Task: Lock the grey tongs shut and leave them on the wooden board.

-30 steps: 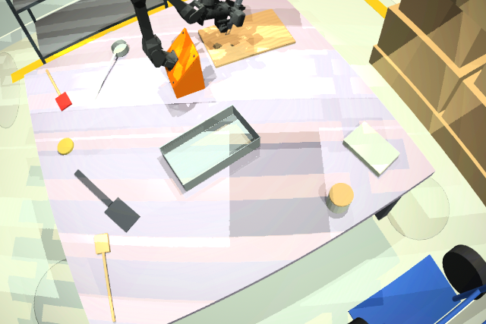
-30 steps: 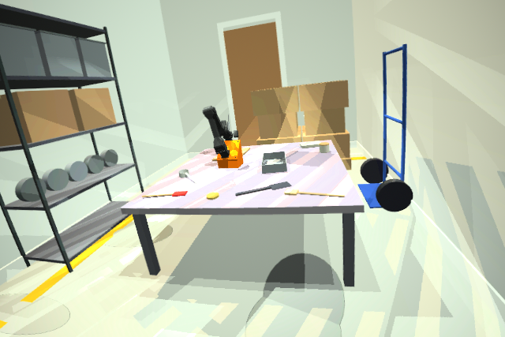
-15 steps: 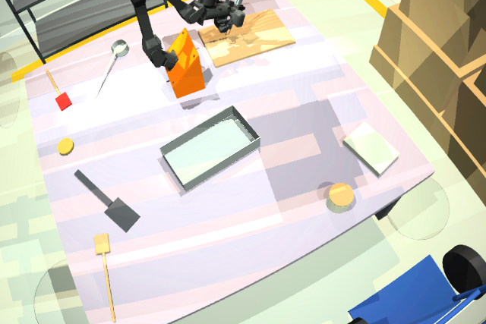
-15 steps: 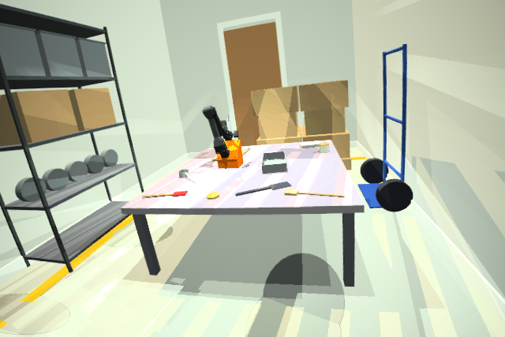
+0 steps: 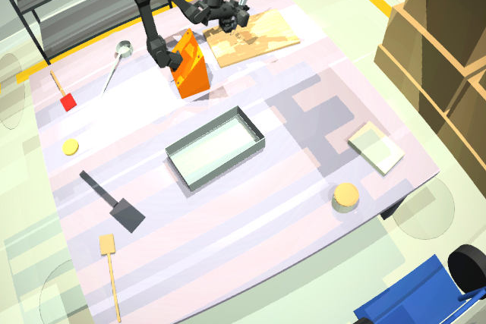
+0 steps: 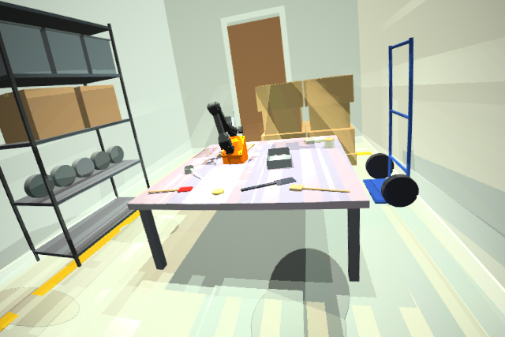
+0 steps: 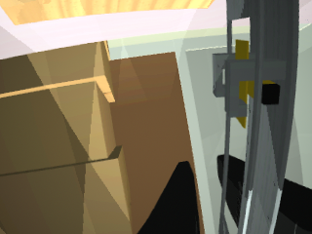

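Now: the yellow mark 10 mm ahead of my gripper tip, 50 mm to the right of it and 30 mm below it. From my gripper tip the other things lie so: white block 710 mm ahead, 160 mm to the left, 160 mm below; grey roasting tin 450 mm ahead, 350 mm to the right, 140 mm below; wooden board 170 mm below.
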